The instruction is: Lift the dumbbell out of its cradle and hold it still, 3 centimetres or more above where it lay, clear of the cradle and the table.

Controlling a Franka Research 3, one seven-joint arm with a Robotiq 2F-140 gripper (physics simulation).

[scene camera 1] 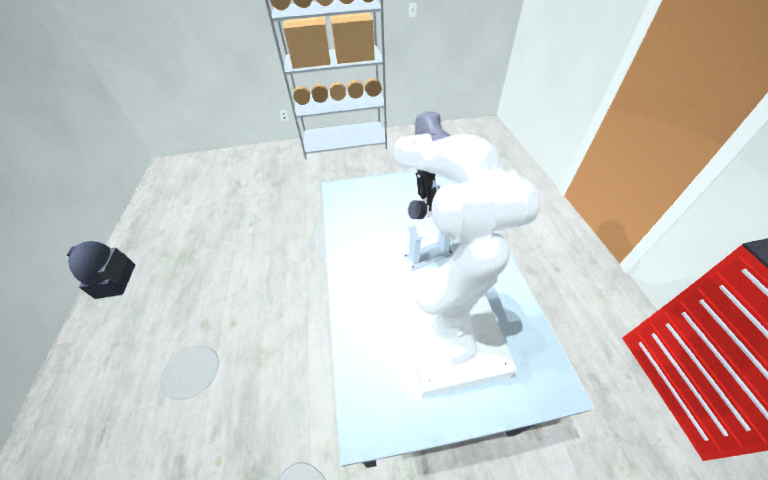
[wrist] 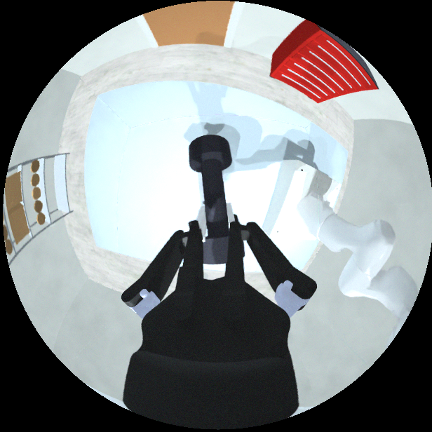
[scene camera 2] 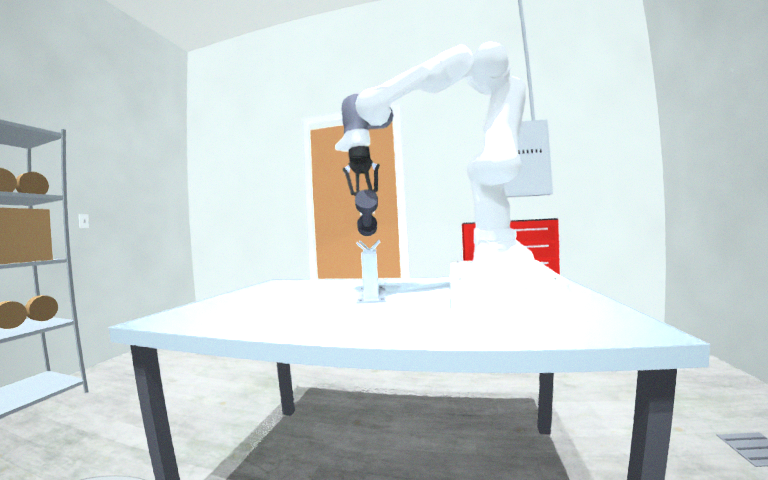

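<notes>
The dark dumbbell (scene camera 1: pixel 417 209) (scene camera 2: pixel 366 202) (wrist: pixel 213 182) hangs in the air above its cradle. It is tilted: in scene camera 2's view the near head is higher and the far head lower. A gap shows between it and the cradle top there. The pale cradle (scene camera 1: pixel 414 247) (scene camera 2: pixel 369 275) stands on the table (scene camera 1: pixel 368 418) (scene camera 2: pixel 407 356) with its V-shaped top bare. My gripper (scene camera 1: pixel 429 206) (scene camera 2: pixel 365 195) (wrist: pixel 216 211) is shut on the dumbbell's handle, close to the near head. The arm hides the far head in scene camera 1's view.
The white arm base (scene camera 1: pixel 467 376) is bolted to the table behind the cradle. A shelf rack (scene camera 1: pixel 385 84) (scene camera 2: pixel 66 226) stands beyond one end of the table. A red cabinet (scene camera 1: pixel 702 362) (scene camera 2: pixel 467 240) (wrist: pixel 320 65) stands on the floor to the side.
</notes>
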